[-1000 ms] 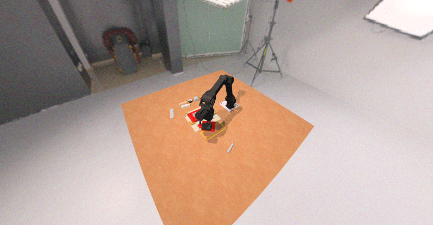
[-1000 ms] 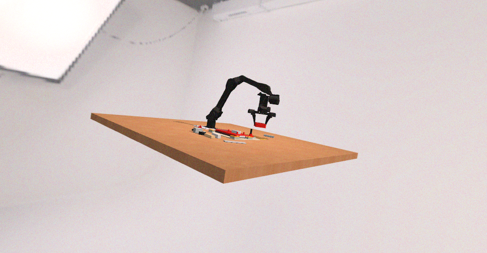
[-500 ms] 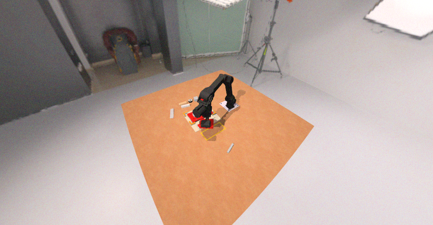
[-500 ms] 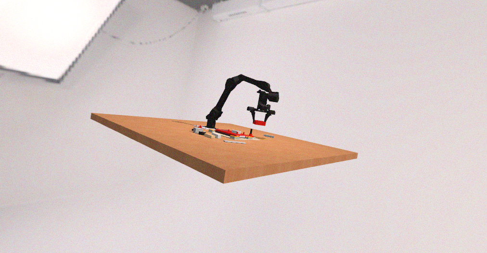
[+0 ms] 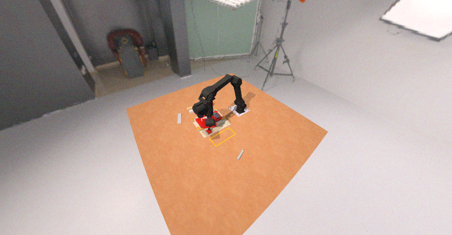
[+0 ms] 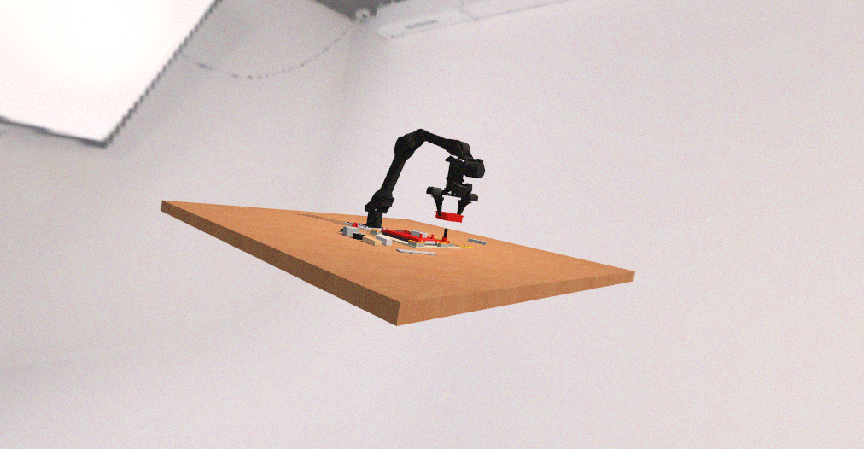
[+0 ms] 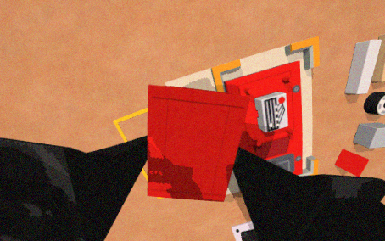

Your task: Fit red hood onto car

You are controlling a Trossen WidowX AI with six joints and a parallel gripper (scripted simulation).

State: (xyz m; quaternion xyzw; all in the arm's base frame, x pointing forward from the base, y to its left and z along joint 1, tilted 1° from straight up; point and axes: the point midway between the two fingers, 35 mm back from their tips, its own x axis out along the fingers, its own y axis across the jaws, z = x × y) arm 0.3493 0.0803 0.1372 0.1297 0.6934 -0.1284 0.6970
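Now: gripper tip 1 cm past the grey engine block, 11 cm to the left of it and 8 cm above it. From my gripper tip the other things lie so: red hood 1 cm above; then cream jig 5 cm behind, 11 cm to the right, 9 cm below.
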